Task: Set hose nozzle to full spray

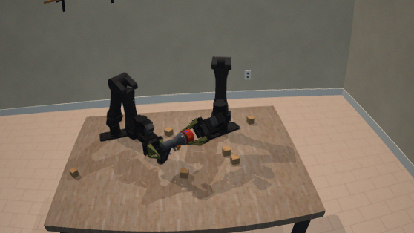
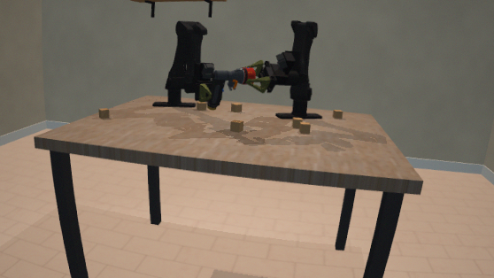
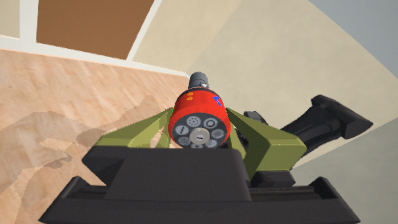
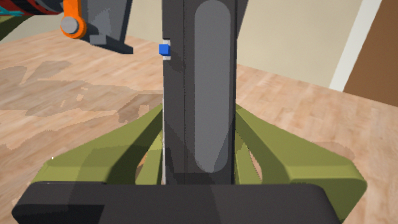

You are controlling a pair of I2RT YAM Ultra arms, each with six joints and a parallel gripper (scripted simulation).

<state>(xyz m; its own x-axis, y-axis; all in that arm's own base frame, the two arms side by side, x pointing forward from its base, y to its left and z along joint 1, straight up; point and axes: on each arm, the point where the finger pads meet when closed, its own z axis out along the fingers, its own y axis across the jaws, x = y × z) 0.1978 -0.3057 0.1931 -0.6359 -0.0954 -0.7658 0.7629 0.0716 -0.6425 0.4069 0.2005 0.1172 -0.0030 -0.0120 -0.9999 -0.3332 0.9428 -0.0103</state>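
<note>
The red spray ring lies right at my left hand. Also, from my left hand: white trigger: 8 cm to the right, 6 cm below, 2 cm ahead.
The white trigger lies 20 mm to the left of my right hand and 20 mm above it. Round my right hand: red spray ring 30 mm behind, 100 mm to the left, 70 mm above.
</note>
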